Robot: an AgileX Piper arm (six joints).
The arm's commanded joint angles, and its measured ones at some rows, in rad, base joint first. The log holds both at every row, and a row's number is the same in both.
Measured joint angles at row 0:
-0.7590 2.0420 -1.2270 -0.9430 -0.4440 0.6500
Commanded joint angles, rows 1 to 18:
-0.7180 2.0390 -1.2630 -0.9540 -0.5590 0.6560
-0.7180 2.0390 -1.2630 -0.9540 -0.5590 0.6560
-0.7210 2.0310 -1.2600 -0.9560 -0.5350 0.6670
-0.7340 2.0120 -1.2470 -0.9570 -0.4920 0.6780
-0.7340 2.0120 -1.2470 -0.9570 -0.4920 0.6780
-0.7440 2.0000 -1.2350 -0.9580 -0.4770 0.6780
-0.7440 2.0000 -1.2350 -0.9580 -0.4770 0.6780
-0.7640 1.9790 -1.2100 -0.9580 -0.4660 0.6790
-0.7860 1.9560 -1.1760 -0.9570 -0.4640 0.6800
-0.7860 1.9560 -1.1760 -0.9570 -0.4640 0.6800
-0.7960 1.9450 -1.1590 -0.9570 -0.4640 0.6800
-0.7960 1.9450 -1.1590 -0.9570 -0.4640 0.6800
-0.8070 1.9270 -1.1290 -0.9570 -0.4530 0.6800
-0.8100 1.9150 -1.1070 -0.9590 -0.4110 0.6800
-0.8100 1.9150 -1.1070 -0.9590 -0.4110 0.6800
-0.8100 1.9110 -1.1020 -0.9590 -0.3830 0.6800
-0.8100 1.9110 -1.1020 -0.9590 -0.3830 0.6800
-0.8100 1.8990 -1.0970 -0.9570 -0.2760 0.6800
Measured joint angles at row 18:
-0.8060 1.9220 -1.1080 -0.9490 -0.3810 0.6790
